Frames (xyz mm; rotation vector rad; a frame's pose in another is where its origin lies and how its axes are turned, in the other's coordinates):
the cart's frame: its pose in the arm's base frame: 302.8 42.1 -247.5 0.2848 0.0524 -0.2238
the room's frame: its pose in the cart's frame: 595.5 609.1 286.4 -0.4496 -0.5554 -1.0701
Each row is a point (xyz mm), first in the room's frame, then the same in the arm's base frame.
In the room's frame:
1: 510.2 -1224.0 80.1
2: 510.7 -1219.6 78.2
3: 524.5 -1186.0 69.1
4: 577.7 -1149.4 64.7
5: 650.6 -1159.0 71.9
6: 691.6 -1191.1 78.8
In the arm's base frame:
1: -62.1 -291.0 455.3
2: -57.6 -291.2 453.5
3: -21.4 -299.7 449.2
4: 25.9 -341.3 463.9
5: 31.8 -406.3 498.6
6: 9.0 -447.6 521.6

